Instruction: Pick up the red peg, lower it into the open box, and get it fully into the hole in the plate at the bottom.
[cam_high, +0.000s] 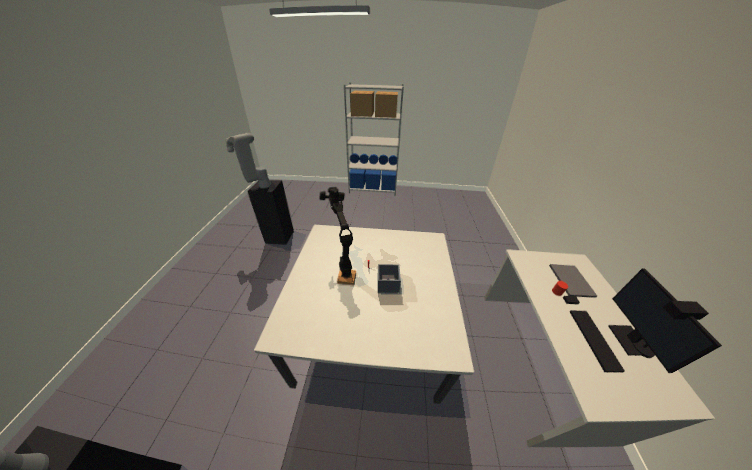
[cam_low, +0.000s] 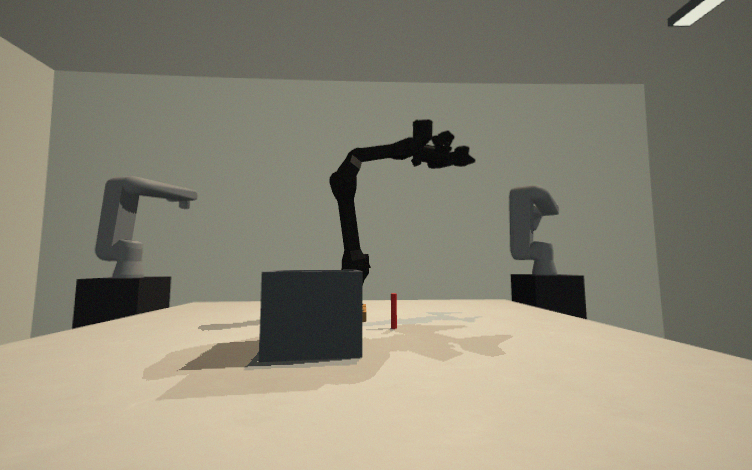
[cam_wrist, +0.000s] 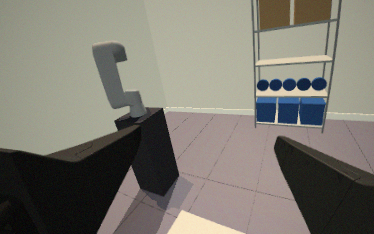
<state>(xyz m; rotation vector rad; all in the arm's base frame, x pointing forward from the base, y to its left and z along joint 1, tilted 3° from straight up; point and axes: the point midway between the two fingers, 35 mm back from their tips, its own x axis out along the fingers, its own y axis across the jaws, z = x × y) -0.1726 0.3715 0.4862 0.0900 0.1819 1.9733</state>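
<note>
Right now my gripper tip is 330 mm short of the red peg, 300 mm to the left of it and 470 mm above it. From my gripper tip the other things lie so: plate 490 mm ahead, 470 mm to the right, 470 mm below.
</note>
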